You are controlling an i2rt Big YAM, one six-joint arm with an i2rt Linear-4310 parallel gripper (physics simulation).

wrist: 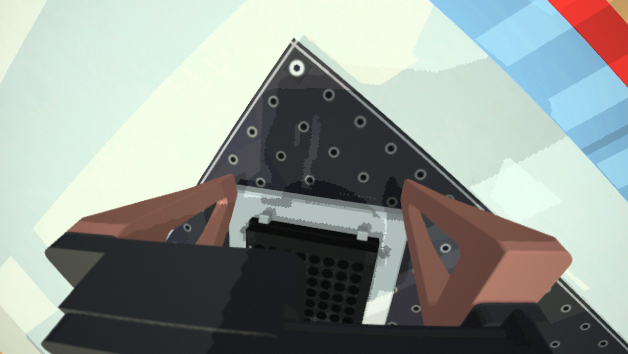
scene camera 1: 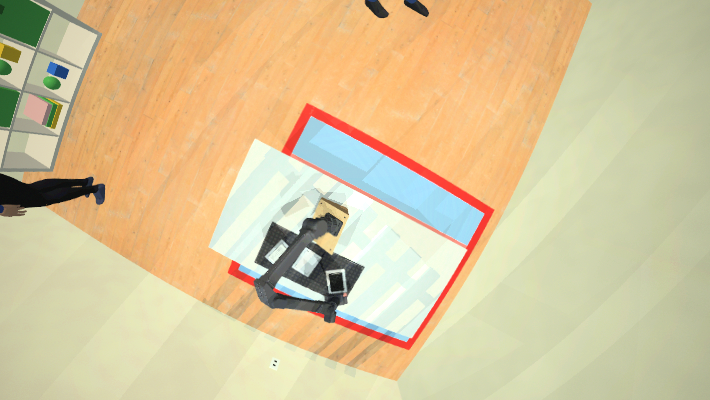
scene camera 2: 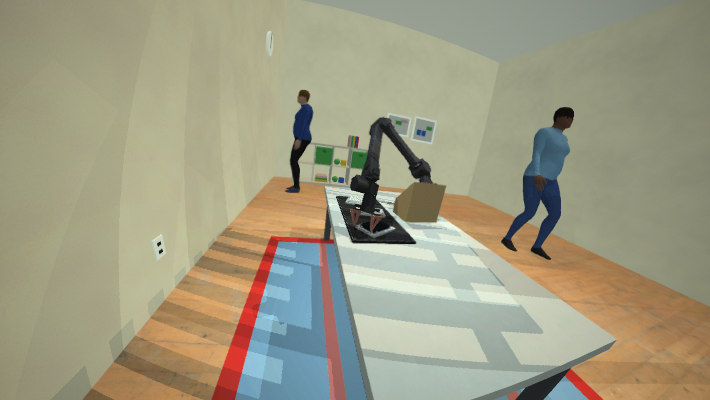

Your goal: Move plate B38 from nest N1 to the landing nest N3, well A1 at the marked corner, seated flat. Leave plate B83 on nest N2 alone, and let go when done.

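A black many-well plate (scene camera 1: 336, 282) (scene camera 2: 374, 226) (wrist: 336, 285) lies in a white nest (scene camera 1: 343, 289) (wrist: 320, 206) at the right end of the black perforated board in scene camera 1. My gripper (scene camera 2: 365, 220) (wrist: 317, 186) is open and empty above this nest, its two copper fingers toward either side of it. The hand hides part of the plate in the wrist view. Two more light-coloured nest places show in scene camera 1, a middle one (scene camera 1: 306, 262) and a left one (scene camera 1: 277, 252). Labels, the marked corner and what those two hold cannot be made out.
The black board (scene camera 1: 353, 268) (scene camera 2: 400, 238) (wrist: 305, 107) lies on a pale table (scene camera 1: 400, 260) (scene camera 2: 425, 310). A tan box-like block (scene camera 1: 330, 243) (scene camera 2: 425, 205) stands beside it, at the arm's base. Two people stand on the floor away from the table.
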